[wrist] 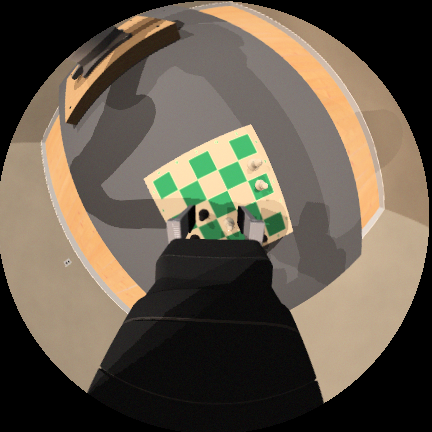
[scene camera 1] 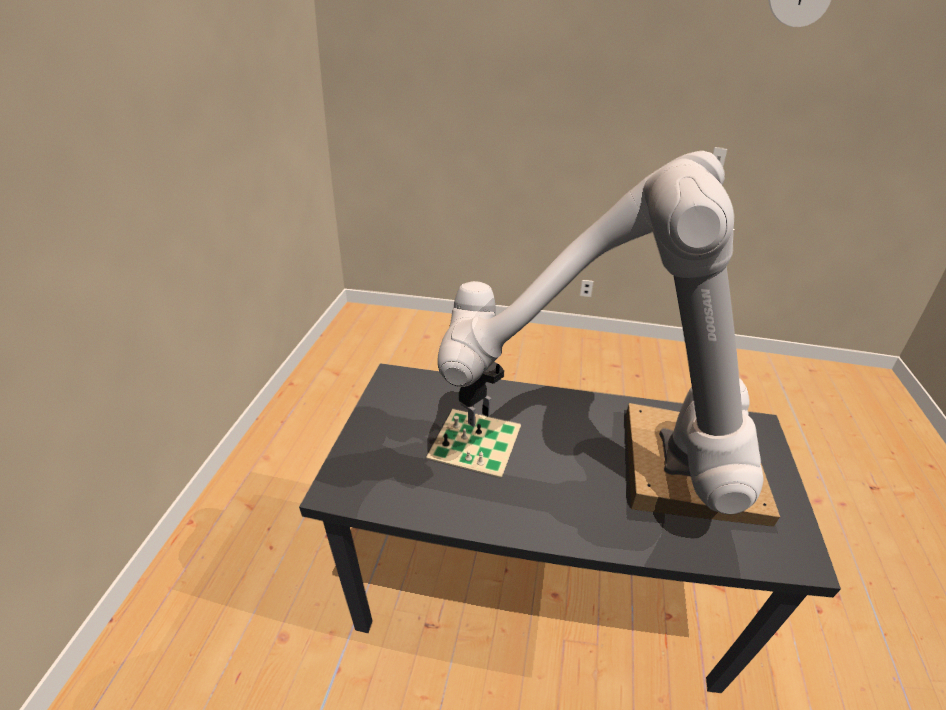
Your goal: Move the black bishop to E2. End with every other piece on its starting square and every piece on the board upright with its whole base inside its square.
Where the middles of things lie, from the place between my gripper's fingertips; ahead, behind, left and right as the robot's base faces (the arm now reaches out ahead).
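The chessboard [scene camera 1: 497, 439] is 8 cm below my hand, and it also lies 1 cm ahead of my hand and 1 cm to the left of it.
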